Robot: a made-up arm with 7 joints.
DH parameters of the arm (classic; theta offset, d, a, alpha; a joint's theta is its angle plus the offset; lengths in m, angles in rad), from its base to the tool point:
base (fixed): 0 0.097 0 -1.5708
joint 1: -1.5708 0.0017 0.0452 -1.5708
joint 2: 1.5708 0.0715 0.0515 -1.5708
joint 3: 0 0.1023 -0.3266 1.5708
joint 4: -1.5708 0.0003 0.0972 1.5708
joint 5: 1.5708 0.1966 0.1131 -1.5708
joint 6: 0 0.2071 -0.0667 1.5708
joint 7: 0 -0.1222 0.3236 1.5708
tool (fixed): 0 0.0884 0 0
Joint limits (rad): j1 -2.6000..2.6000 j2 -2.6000..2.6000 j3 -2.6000..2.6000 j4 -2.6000..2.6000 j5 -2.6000..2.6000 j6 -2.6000..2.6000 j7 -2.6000..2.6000
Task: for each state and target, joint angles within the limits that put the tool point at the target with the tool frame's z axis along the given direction. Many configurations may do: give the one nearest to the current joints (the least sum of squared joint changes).
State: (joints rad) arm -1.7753 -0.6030 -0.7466 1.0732 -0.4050 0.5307 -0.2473
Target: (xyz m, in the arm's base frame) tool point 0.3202 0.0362 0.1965 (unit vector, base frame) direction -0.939 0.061 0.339
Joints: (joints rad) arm -1.8754 -0.9674 -0.8636 0.9107 -0.2092 0.8001 0.1866
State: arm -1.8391 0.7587 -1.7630 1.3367 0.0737 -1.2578 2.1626
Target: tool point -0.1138 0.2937 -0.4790 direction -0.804 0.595 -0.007
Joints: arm -1.4828 0.2765 -1.5277 1.6720 -0.4477 -0.7516 2.0897
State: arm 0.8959 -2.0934 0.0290 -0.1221 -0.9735 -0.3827 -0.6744
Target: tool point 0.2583 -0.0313 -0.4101 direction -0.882 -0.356 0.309
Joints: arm 0.4624 -2.2657 0.7572 -0.2184 -1.1118 -0.4992 -0.8299
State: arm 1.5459 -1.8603 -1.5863 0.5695 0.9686 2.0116 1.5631
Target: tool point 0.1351 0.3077 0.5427 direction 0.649 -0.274 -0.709
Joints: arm 1.4391 -2.3767 -1.0034 0.9888 1.6245 1.9178 1.3163
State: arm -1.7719 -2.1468 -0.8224 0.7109 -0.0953 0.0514 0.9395
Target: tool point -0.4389 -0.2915 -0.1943 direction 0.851 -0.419 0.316
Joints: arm -1.2490 -2.3321 -1.7087 0.5369 0.1905 0.6734 0.8896
